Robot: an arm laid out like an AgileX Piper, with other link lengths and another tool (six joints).
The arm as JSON. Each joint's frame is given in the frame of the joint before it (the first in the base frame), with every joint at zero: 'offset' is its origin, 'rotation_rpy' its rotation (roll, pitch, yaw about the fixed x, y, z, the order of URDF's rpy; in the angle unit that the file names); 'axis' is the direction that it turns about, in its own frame. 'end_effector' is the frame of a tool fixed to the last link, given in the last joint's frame.
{
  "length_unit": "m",
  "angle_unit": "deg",
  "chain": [
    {
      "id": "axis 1",
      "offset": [
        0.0,
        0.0,
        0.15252
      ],
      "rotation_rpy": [
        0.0,
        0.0,
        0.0
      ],
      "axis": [
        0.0,
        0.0,
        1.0
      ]
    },
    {
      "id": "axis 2",
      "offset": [
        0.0,
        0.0,
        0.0
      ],
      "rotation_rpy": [
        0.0,
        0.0,
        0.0
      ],
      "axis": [
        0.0,
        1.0,
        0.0
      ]
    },
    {
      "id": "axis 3",
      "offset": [
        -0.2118,
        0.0,
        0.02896
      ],
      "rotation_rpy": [
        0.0,
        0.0,
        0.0
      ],
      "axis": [
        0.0,
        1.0,
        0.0
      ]
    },
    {
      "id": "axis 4",
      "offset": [
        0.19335,
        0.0,
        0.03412
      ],
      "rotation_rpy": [
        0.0,
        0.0,
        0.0
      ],
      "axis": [
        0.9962,
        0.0,
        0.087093
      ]
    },
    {
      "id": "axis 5",
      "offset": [
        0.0,
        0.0,
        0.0
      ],
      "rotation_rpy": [
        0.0,
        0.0,
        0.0
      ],
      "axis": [
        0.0,
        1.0,
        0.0
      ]
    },
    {
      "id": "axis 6",
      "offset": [
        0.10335,
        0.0,
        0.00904
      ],
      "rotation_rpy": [
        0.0,
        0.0,
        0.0
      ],
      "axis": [
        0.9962,
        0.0,
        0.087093
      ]
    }
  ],
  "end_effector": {
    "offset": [
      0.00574,
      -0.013,
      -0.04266
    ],
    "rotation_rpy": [
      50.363,
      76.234,
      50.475
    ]
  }
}
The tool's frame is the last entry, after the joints.
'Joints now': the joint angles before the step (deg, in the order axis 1, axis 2, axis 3, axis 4, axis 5, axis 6). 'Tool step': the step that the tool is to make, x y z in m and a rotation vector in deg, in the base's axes. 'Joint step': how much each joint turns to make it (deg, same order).
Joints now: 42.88 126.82 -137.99 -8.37 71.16 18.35
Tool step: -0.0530 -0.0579 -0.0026 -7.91 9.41 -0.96
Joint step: -1.51 -21.15 34.42 0.64 -1.04 -0.34
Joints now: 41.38 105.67 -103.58 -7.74 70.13 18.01
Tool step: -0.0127 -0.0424 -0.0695 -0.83 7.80 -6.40
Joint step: -7.41 -4.94 27.34 3.96 -15.80 0.00
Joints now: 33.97 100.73 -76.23 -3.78 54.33 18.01
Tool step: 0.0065 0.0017 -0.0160 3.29 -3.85 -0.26
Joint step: -0.77 0.24 4.31 0.47 -9.60 -0.14
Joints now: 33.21 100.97 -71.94 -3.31 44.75 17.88
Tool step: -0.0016 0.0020 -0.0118 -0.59 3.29 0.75
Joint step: 0.00 2.60 0.12 2.11 0.31 -1.77
